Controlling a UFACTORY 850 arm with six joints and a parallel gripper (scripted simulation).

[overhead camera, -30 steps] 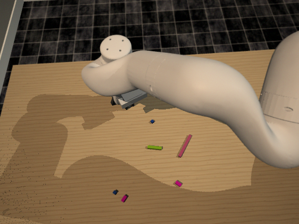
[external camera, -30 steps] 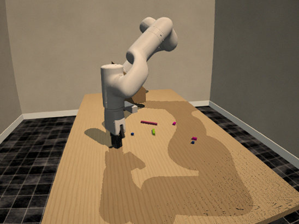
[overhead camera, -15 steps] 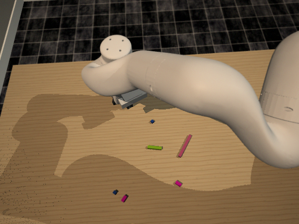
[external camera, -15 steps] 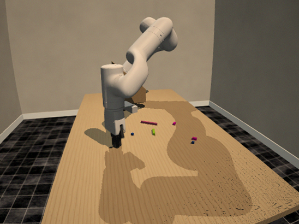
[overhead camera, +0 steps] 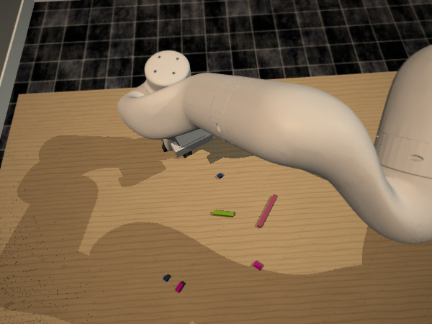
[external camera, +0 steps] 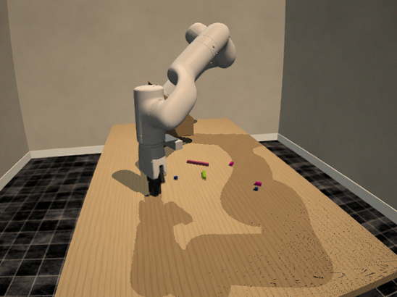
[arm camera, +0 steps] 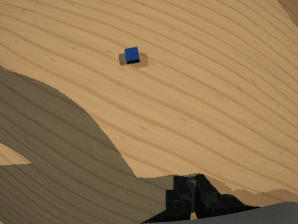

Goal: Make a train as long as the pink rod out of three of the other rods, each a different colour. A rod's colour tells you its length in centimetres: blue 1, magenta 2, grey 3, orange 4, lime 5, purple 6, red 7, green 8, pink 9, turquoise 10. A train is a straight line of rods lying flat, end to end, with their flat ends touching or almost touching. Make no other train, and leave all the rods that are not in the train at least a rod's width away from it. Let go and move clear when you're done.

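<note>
My gripper is now 19 cm to the right of the lime rod, 7 cm past it and 2 cm above it. The rest, counted from my hand: pink rod 20 cm to the left, 18 cm behind, 2 cm below; grey rod 2 cm below.
</note>
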